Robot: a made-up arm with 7 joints. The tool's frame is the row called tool.
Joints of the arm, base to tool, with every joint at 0 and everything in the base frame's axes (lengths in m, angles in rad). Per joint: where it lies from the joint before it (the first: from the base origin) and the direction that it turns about. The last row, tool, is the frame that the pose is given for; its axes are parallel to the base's.
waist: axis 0 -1 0 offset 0.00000 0.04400 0.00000
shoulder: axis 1 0 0 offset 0.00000 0.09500 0.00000
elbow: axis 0 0 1 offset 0.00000 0.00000 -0.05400
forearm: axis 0 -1 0 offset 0.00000 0.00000 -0.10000
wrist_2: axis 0 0 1 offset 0.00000 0.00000 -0.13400
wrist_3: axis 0 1 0 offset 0.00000 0.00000 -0.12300
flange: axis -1 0 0 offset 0.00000 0.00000 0.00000
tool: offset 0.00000 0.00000 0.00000
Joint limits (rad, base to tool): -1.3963..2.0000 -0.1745..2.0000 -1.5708..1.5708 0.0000..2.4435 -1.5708..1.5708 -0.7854..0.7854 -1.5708..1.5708
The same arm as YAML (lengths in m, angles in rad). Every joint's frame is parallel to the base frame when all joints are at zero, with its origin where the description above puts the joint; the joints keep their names.
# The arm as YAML. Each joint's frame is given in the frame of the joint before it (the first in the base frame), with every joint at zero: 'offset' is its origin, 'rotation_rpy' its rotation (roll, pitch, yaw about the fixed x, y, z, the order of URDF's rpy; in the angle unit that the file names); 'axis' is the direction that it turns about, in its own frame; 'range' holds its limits. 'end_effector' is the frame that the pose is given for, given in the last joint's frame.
length_unit: m
angle_unit: rad
chain:
  - id: waist
    offset: [0.0, 0.044, 0.0]
    rotation_rpy: [0.0, 0.0, 0.0]
    axis: "-y"
    range: [-1.3963, 2.0]
  - id: shoulder
    offset: [0.0, 0.095, 0.0]
    rotation_rpy: [0.0, 0.0, 0.0]
    axis: "+x"
    range: [-0.1745, 2.0]
  - id: elbow
    offset: [0.0, 0.0, -0.054]
    rotation_rpy: [0.0, 0.0, 0.0]
    axis: "+z"
    range: [-1.5708, 1.5708]
  - id: forearm
    offset: [0.0, 0.0, -0.1]
    rotation_rpy: [0.0, 0.0, 0.0]
    axis: "-y"
    range: [0.0, 2.4435]
  - id: wrist_2
    offset: [0.0, 0.0, -0.134]
    rotation_rpy: [0.0, 0.0, 0.0]
    axis: "+z"
    range: [-1.5708, 1.5708]
  - id: wrist_3
    offset: [0.0, 0.0, -0.123]
    rotation_rpy: [0.0, 0.0, 0.0]
    axis: "+y"
    range: [-0.7854, 0.7854]
  - id: flange
    offset: [0.0, 0.0, 0.0]
    rotation_rpy: [0.0, 0.0, 0.0]
    axis: "-x"
    range: [-1.5708, 1.5708]
end_effector:
  offset: [0.0, 0.0, 0.0]
  rotation_rpy: [0.0, 0.0, 0.0]

